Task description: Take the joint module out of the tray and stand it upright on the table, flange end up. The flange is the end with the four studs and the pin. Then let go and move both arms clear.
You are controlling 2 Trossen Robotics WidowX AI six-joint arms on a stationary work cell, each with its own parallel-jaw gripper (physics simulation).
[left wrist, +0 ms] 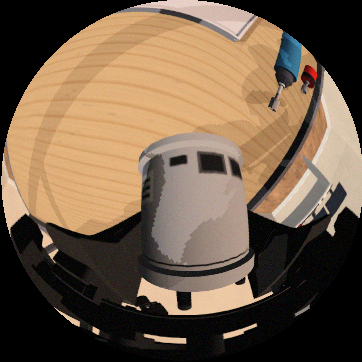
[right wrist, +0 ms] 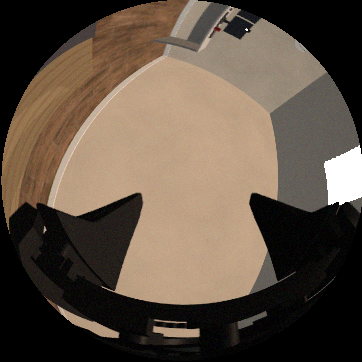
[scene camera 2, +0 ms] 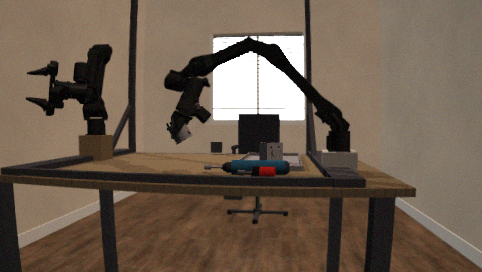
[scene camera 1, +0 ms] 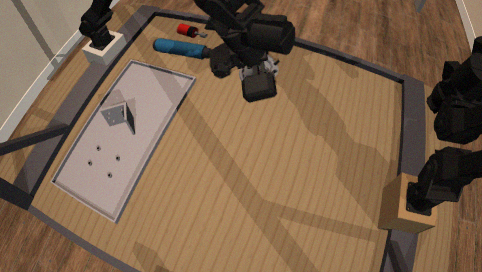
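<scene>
The light grey joint module is held tilted in the air, well above the table. In scene camera 1 the left arm partly hides it. My left gripper is shut on its sides. In the left wrist view, the flange end with dark studs faces the gripper's palm and the plain rim faces away; one stud shows clearly, another partly. The pin cannot be made out. My right gripper is open and empty, raised high at the side. The tray lies at the left in scene camera 1.
A grey angled bracket and several small ring-shaped parts are in the tray. A blue screwdriver and a smaller red one lie near the dark table frame.
</scene>
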